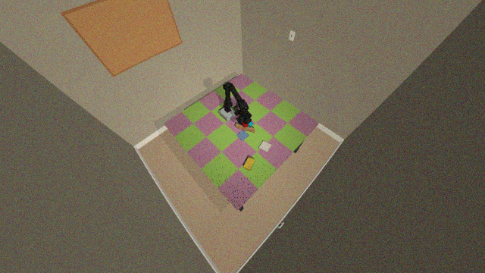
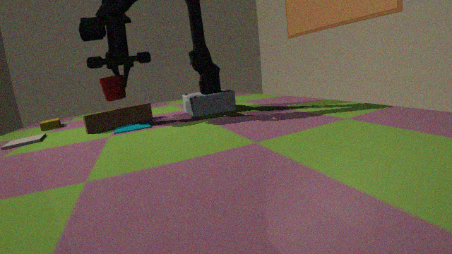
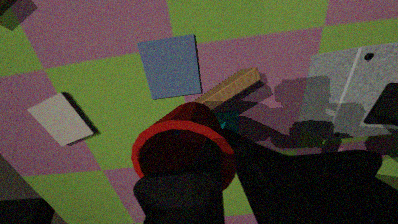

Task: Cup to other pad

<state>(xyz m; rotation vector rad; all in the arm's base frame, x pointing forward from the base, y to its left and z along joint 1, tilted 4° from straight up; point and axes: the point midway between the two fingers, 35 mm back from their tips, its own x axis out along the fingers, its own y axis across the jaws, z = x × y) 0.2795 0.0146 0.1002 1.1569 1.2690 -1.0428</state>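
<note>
Now: gripper tip 20 mm past the cyan pad, 70 mm to the right of it and 120 mm above it. Also, from my gripper tip: red cup: 30 mm ahead; then blue pad: 70 mm ahead, 60 mm to the right, 120 mm below; then brown block: 30 mm ahead, 100 mm below.
</note>
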